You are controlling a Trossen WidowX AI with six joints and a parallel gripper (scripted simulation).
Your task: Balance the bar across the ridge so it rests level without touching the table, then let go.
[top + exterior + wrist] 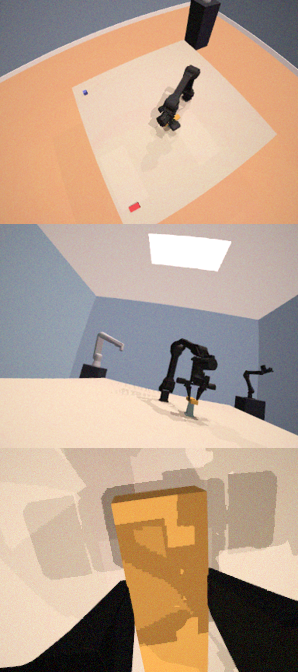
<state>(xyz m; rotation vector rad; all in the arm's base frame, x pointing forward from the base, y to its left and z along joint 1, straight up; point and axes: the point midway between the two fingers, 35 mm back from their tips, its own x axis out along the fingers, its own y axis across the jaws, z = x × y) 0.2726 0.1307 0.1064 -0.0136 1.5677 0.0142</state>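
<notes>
Right now my gripper tip is 30 mm past the orange bar. Also, from my gripper tip: red block 470 mm ahead, 370 mm to the left, 60 mm below; then blue cube 470 mm ahead, 630 mm to the right, 60 mm below.
</notes>
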